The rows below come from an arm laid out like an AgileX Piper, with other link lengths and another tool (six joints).
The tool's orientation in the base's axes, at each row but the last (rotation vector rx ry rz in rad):
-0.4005, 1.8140, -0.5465
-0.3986, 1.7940, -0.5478
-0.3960, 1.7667, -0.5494
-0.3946, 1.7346, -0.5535
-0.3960, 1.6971, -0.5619
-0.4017, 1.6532, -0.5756
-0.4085, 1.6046, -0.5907
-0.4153, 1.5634, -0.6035
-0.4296, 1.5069, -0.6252
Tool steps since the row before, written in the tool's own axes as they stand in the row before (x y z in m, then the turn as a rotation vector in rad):
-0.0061, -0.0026, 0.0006, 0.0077, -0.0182, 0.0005
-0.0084, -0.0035, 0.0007, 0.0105, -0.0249, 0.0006
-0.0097, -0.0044, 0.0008, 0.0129, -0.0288, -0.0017
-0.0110, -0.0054, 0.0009, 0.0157, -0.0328, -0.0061
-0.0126, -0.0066, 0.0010, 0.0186, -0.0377, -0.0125
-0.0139, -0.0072, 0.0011, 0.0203, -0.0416, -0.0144
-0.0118, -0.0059, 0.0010, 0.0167, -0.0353, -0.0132
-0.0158, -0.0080, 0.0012, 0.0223, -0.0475, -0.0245
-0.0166, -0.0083, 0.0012, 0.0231, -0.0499, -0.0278
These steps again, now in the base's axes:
0.0024, 0.0009, 0.0061, -0.0018, -0.0193, 0.0038
0.0030, 0.0014, 0.0085, -0.0026, -0.0264, 0.0052
0.0032, 0.0014, 0.0101, -0.0055, -0.0305, 0.0059
0.0032, 0.0013, 0.0118, -0.0105, -0.0347, 0.0067
0.0032, 0.0013, 0.0138, -0.0176, -0.0394, 0.0080
0.0029, 0.0018, 0.0153, -0.0200, -0.0432, 0.0091
0.0020, 0.0020, 0.0129, -0.0179, -0.0362, 0.0082
0.0018, 0.0029, 0.0174, -0.0307, -0.0478, 0.0112
0.0010, 0.0038, 0.0182, -0.0343, -0.0498, 0.0120

